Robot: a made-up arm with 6 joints. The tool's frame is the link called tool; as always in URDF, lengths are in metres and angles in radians. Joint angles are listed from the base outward. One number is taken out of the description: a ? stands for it. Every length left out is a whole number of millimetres.
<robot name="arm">
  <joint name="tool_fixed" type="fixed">
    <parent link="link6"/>
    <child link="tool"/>
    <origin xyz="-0.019 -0.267 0" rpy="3.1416 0 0"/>
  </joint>
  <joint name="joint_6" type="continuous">
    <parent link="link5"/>
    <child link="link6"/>
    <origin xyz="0.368 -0.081 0" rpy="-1.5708 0 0"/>
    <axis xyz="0 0 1"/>
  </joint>
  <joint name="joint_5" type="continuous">
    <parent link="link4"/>
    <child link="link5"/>
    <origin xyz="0.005 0.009 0" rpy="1.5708 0 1.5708"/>
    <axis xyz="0 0 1"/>
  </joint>
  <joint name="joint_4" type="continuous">
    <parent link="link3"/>
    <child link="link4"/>
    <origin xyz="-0.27 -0.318 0" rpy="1.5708 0 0"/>
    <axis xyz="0 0 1"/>
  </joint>
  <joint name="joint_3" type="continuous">
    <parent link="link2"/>
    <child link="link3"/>
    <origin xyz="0.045 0.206 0" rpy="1.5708 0 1.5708"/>
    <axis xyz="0 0 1"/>
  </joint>
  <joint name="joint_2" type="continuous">
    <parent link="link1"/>
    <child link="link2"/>
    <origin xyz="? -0.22 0" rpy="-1.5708 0 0"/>
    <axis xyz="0 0 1"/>
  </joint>
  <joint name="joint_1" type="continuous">
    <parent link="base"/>
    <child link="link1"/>
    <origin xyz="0 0.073 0.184" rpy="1.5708 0 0"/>
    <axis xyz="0 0 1"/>
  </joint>
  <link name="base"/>
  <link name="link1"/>
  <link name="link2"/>
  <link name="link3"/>
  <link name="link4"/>
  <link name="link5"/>
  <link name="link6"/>
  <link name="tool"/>
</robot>
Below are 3 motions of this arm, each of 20 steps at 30 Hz.
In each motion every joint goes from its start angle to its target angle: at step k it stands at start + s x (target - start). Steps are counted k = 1, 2, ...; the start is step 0. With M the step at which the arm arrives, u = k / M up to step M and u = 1 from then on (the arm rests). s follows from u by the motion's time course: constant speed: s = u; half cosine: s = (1 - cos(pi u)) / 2; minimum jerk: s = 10 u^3 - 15 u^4 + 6 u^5.
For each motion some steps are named. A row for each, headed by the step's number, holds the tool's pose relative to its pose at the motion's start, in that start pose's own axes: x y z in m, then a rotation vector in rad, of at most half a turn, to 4 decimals.
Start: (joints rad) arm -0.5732 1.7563 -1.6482 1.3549 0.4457 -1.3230
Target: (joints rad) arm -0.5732 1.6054 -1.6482 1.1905 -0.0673 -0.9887
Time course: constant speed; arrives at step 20
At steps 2, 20:
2: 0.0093 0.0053 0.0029 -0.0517 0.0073 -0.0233
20: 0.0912 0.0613 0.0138 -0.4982 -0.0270 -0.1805

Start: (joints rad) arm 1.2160 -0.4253 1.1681 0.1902 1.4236 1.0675
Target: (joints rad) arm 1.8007 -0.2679 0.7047 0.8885 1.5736 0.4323
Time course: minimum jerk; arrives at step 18
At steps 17, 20:
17: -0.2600 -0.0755 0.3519 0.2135 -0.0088 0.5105
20: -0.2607 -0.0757 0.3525 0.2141 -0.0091 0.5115

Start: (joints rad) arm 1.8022 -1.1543 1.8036 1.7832 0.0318 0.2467
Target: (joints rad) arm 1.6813 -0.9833 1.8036 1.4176 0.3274 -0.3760
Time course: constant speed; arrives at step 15
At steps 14, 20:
14: -0.1227 -0.0882 -0.0290 -0.1761 0.1807 0.8025
20: -0.1284 -0.1012 -0.0291 -0.1888 0.2003 0.8564

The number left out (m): 0.057
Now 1 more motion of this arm.
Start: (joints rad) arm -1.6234 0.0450 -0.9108 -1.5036 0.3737 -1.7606
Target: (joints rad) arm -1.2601 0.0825 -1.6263 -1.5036 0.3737 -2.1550
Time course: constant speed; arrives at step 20
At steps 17, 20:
17: -0.0812 0.2433 0.0810 0.5927 -0.1521 -0.0043
20: -0.0817 0.2825 0.1025 0.6827 -0.2174 -0.0131

